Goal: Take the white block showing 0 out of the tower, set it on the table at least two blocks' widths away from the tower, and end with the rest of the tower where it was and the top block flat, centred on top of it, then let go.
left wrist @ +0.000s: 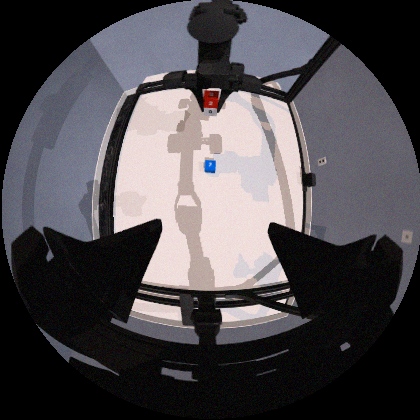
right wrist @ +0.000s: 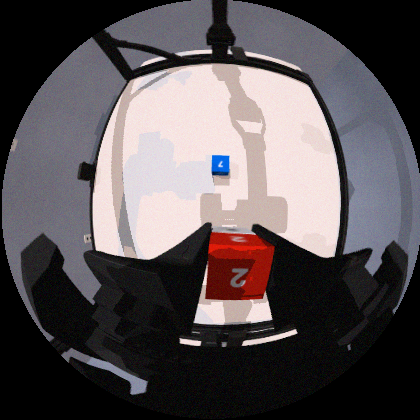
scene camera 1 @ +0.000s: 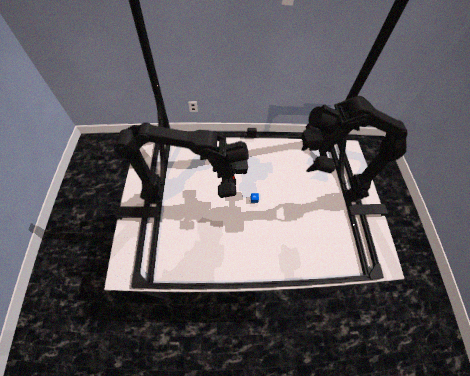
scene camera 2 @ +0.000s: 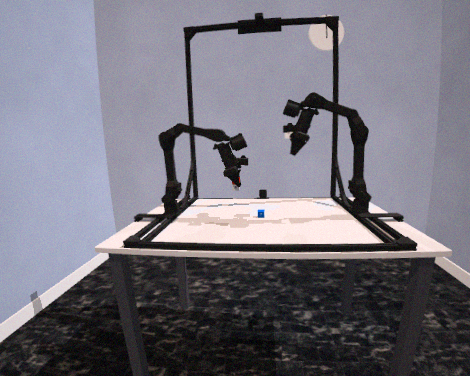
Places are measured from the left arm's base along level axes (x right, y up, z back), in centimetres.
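Where they show: left gripper, fingertip midpoint: (left wrist: pixel 216 226) (scene camera 1: pixel 304 160) (scene camera 2: pixel 292 154); right gripper, fingertip midpoint: (left wrist: pixel 209 111) (right wrist: pixel 231 228) (scene camera 1: pixel 234 183) (scene camera 2: pixel 239 186); left arm's base at its link origin: (left wrist: pixel 206 300) (right wrist: pixel 219 56) (scene camera 1: pixel 352 195) (scene camera 2: pixel 360 211); right arm's base at its link origin: (right wrist: pixel 211 335) (scene camera 1: pixel 153 197) (scene camera 2: pixel 171 212).
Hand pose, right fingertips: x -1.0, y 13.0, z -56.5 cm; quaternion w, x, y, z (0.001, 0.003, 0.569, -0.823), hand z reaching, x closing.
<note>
Each offset is from my right fingertips to the centre of the thing. "spot": to the spot under its first point. Level surfaces: height alone.
The blue block {dx +0.7, dy -13.4, dz +9.7 cm} (scene camera 1: pixel 255 198) (scene camera 2: pixel 261 214) (left wrist: pixel 210 166) (right wrist: pixel 220 165) sits alone on the table, with nothing on its top. My right gripper (scene camera 1: pixel 228 189) (scene camera 2: pixel 236 184) (left wrist: pixel 209 111) (right wrist: pixel 231 228) is shut and raised above the table, left of the blue block in the scene views. Between its fingers is the red block {dx +0.0, dy +2.7, dz -1.7 cm} (scene camera 2: pixel 239 181) (left wrist: pixel 211 103) (right wrist: pixel 237 272) showing 2, with the white block {dx +0.0, dy -0.2, dz -1.7 cm} (scene camera 2: pixel 236 188) (left wrist: pixel 210 112) (right wrist: pixel 232 230) showing 0 directly under it, both off the table. My left gripper (scene camera 1: pixel 306 159) (left wrist: pixel 216 226) is open and empty, high at the right.
The white table {dy -14.9 cm} (scene camera 1: pixel 250 255) (scene camera 2: pixel 270 235) (left wrist: pixel 150 200) (right wrist: pixel 165 115) carries arm shadows. A black frame bar {spot: dx -36.2, dy -13.5, dz +5.7 cm} (scene camera 1: pixel 250 285) (scene camera 2: pixel 270 246) runs along its near edge, with side rails by the arm bases and tall posts behind.
</note>
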